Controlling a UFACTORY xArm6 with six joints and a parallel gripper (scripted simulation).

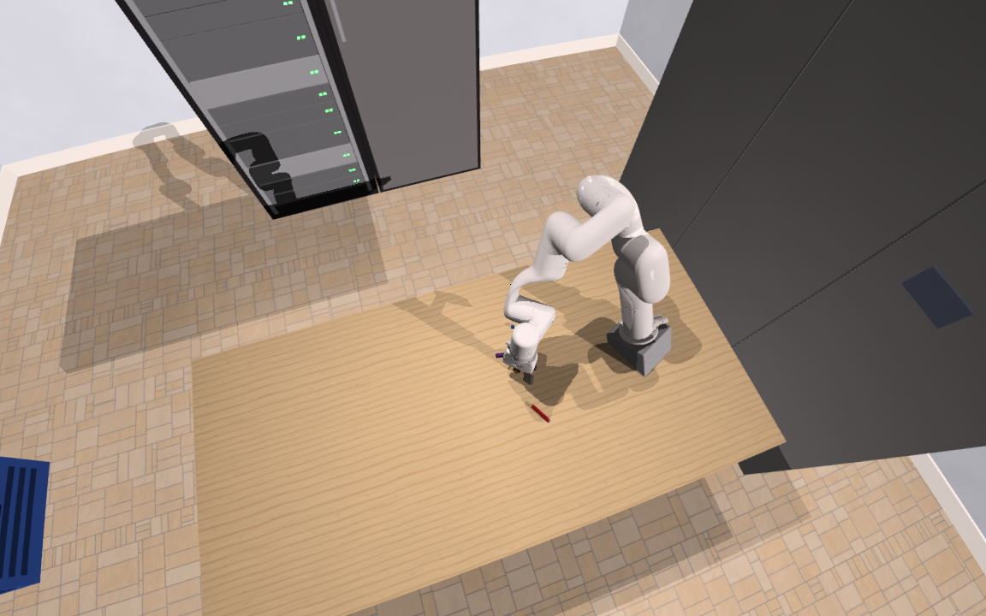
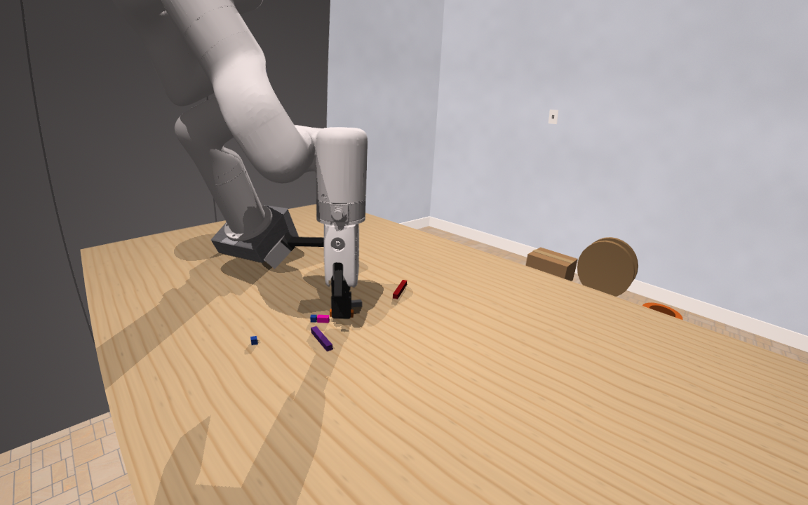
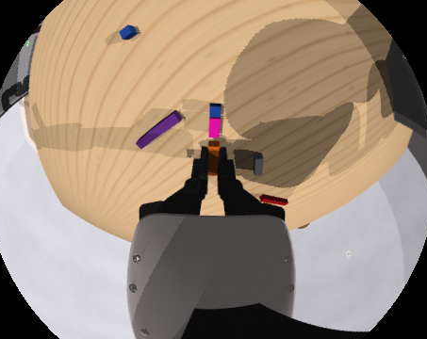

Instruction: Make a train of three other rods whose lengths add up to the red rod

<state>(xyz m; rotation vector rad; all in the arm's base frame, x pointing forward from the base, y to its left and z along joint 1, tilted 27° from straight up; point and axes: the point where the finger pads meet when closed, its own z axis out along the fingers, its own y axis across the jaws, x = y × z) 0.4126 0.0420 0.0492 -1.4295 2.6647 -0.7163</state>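
Right now my hand is 2 cm above the orange rod. The rest, counted from my hand: purple rod (3 cm ahead, 6 cm to the right, 3 cm below); magenta rod (2 cm behind, 3 cm to the right, 3 cm below); grey rod (4 cm behind, 5 cm to the left, 3 cm below).
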